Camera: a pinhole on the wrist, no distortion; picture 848 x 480 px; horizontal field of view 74.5 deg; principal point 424.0 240.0 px. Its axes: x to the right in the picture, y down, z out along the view. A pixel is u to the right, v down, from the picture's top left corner.
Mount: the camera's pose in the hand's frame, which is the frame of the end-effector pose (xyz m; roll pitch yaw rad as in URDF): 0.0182 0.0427 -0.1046 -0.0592 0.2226 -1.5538
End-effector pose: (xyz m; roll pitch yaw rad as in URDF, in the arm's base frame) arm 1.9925 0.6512 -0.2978 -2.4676 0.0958 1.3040
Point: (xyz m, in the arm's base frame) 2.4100 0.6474 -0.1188
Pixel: behind the camera
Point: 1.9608 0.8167 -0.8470
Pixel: 46 413
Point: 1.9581 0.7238 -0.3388
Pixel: 502 350
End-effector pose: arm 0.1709 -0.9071 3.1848 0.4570 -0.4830 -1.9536
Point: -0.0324 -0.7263 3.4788
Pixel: 455 245
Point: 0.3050 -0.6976 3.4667
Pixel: 39 49
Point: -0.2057 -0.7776 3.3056
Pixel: 763 271
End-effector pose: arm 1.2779 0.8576 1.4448 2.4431 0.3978 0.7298
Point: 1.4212 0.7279 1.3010
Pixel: 256 308
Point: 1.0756 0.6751 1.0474
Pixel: 671 77
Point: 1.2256 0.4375 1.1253
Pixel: 386 29
